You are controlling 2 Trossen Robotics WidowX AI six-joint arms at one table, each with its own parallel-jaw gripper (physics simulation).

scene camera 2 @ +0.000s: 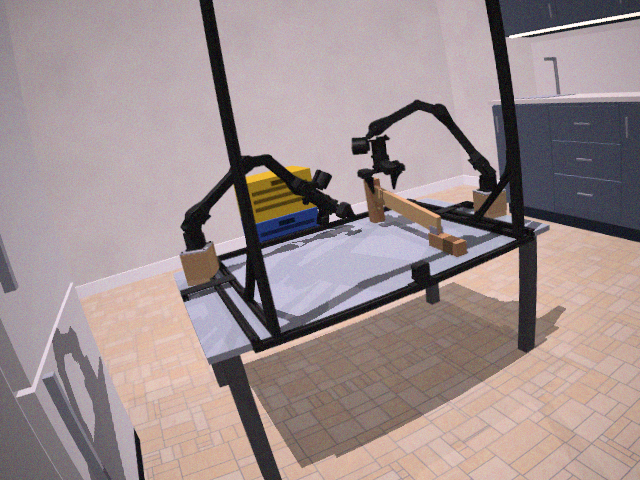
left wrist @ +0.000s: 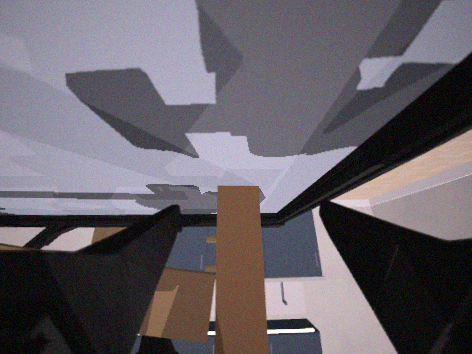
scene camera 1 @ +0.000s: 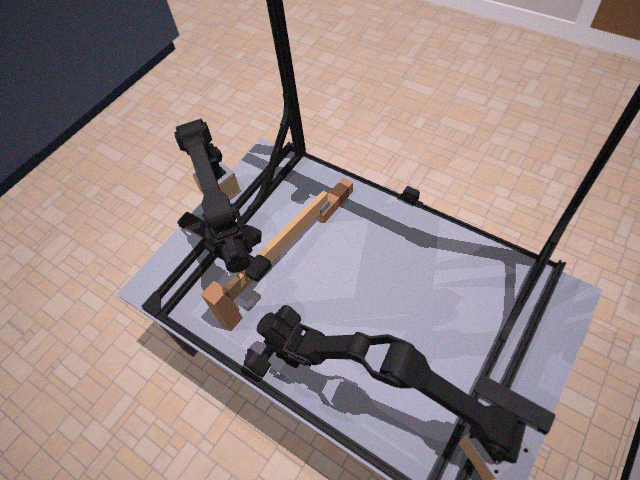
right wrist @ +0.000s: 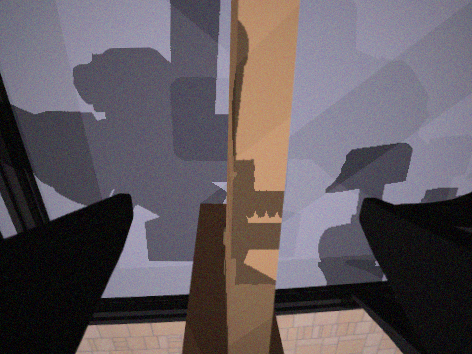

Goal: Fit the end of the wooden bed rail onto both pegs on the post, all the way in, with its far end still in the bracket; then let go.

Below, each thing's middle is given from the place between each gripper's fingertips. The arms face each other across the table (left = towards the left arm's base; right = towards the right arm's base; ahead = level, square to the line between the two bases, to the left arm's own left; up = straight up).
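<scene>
Counted from my right hand: wooden post (scene camera 1: 218, 299) 10 cm ahead, 2 cm to the left, 5 cm below; wooden bed rail (scene camera 1: 306, 216) 14 cm behind, 3 cm to the right, 4 cm below. By its middle, the wooden bed rail is nearer to my right hand than to my left hand.
Counted from my left hand: wooden post 2 cm ahead, 12 cm to the right, 4 cm above; wooden bed rail 22 cm behind, 16 cm to the right, 5 cm above. Going by their middles, the wooden post is the nearest to my left hand of the things named here.
</scene>
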